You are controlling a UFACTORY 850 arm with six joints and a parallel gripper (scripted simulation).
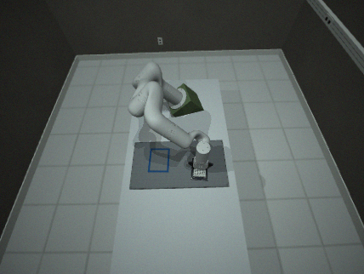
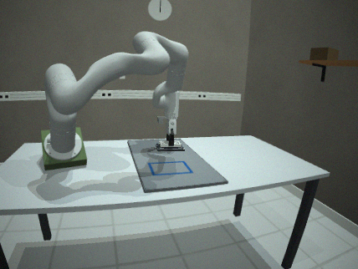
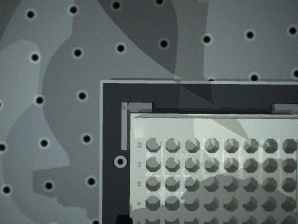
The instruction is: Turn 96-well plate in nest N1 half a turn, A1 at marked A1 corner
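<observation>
Now: hand 10 mm above the white 96-well plate. The rest, counted from my hand: dark plate nest N1 (30 mm below).
</observation>
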